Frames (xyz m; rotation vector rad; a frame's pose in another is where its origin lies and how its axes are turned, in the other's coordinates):
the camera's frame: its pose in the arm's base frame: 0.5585 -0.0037 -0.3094 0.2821 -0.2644 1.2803
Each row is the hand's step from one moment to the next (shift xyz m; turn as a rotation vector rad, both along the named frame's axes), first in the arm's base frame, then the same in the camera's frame.
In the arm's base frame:
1: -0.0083 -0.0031 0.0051 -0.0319 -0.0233 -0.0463
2: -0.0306 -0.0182 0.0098 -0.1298 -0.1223 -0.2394
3: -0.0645 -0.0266 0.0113 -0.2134 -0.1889 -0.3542
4: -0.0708 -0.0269 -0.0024 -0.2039 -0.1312 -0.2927
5: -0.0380 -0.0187 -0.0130 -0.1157 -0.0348 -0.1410
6: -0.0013 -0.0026 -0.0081 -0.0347 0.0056 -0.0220
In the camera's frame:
1: -0.0032 0.0075 0.0062 -0.0455 0.0219 -0.0340
2: -0.0211 0.0253 0.0167 -0.2276 0.0788 -0.1763
3: -0.0371 0.0559 0.0223 -0.3496 0.1351 -0.2573
4: -0.0438 0.0610 0.0098 -0.2738 0.1447 -0.2203
5: -0.0314 0.0309 -0.0042 -0.1110 0.0940 -0.1154
6: -0.0055 0.0001 -0.0066 -0.0118 0.0336 -0.0213

